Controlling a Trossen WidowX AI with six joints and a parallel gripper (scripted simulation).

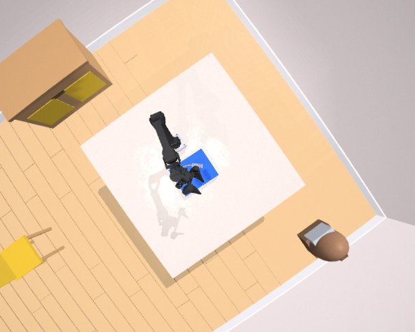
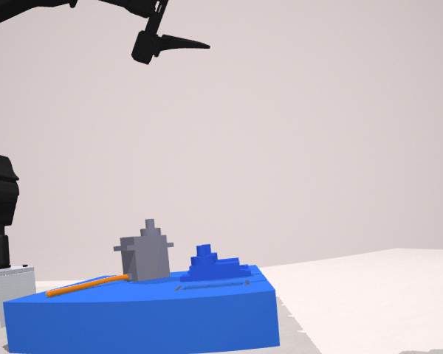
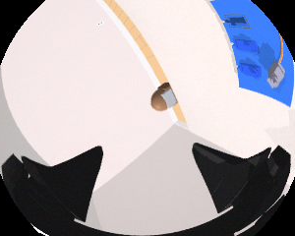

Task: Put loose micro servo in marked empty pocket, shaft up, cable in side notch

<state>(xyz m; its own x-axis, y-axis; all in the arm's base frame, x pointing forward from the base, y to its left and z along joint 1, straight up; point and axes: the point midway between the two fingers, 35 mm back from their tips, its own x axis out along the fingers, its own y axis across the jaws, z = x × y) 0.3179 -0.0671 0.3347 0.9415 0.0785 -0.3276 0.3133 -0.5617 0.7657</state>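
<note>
Right now my gripper tip is 370 mm above the blue deck, 150 mm past it and 10 mm to the right of it.
</note>
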